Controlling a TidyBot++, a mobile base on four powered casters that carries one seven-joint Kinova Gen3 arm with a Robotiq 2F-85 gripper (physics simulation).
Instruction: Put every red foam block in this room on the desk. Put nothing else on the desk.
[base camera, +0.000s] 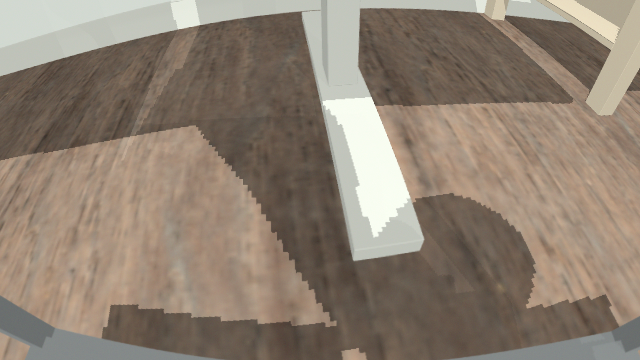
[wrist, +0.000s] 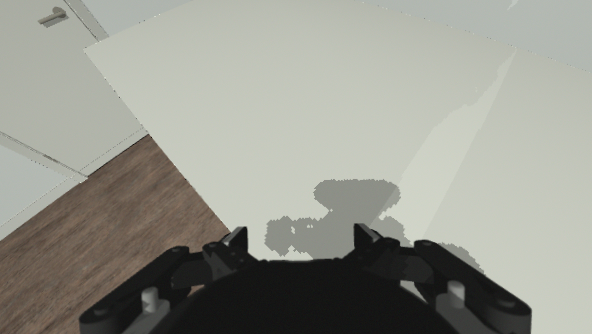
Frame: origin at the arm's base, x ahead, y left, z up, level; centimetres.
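Where they show: gripper, fingertip midpoint: (wrist: 300, 237).
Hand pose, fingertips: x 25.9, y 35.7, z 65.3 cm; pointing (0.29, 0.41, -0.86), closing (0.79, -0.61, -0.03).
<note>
Each offset is from my fingertips to the top centre of the thing. "pt": to the spot under its first point. Level surfaces: height alone.
The pale desk top {dz -10.0 cm} (wrist: 280, 110) fills the middle and right of the wrist view, with its left edge running down toward the gripper. In the base camera view the desk's grey-white foot and leg {pt dx +34.9, dy -37.4, dz -94.7 cm} (base camera: 342, 45) stand near the middle. My gripper (wrist: 300, 237) is open and empty above the desk top, near its left edge, and casts a grey shadow on it. No red foam block shows in either view.
A light wooden piece of furniture with legs {pt dx +36.1, dy -94.3, dz -94.2 cm} (base camera: 617, 70) stands at the right of the base camera view. A door (wrist: 45, 85) with a handle and brown wooden floor {dz -105.0 cm} (wrist: 115, 215) show at the left of the wrist view. A pale wall (base camera: 90, 25) runs along the back.
</note>
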